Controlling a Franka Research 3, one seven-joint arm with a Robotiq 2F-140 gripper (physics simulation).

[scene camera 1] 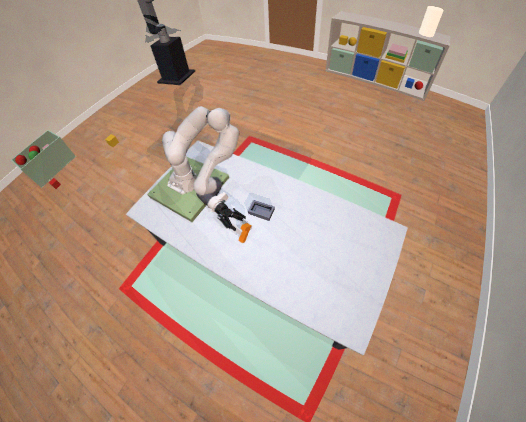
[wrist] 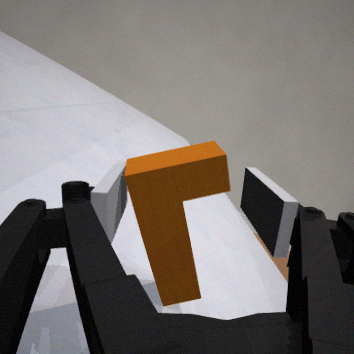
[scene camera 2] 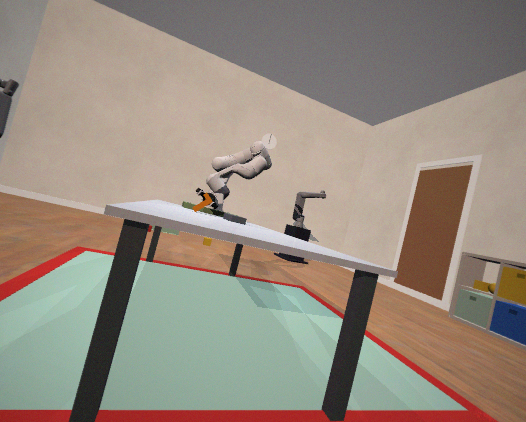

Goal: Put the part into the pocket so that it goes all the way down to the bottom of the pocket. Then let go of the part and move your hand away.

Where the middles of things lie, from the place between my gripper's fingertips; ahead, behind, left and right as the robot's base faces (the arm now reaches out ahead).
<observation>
Now: the orange L-shaped block (wrist: 158,182) 10 mm behind my hand and 20 mm below it.
</observation>
